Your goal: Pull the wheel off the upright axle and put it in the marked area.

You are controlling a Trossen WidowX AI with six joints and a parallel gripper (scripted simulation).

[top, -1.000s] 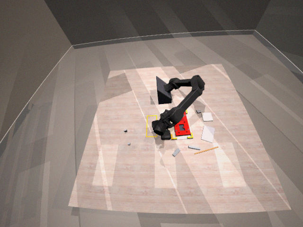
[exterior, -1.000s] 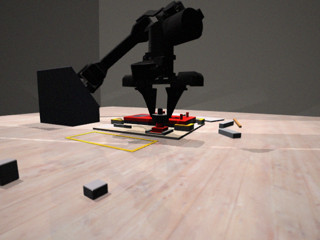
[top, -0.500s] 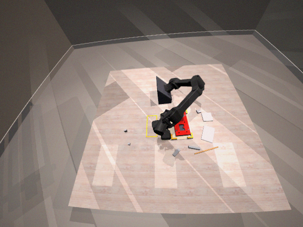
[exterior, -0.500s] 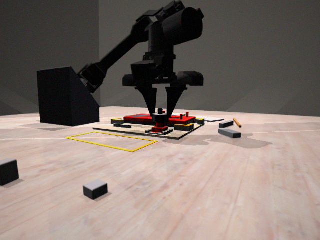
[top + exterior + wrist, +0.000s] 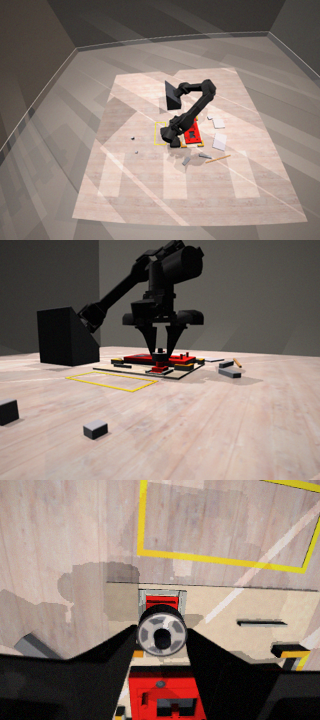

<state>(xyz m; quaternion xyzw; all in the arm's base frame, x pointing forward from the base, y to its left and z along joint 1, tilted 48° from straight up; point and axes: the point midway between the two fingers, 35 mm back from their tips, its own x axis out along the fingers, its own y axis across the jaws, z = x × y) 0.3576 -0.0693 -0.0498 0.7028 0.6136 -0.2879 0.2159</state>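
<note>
My gripper tip is 1 cm above the dark upright axle. The rest, counted from my gripper tip: black wheel right at my gripper tip.
</note>
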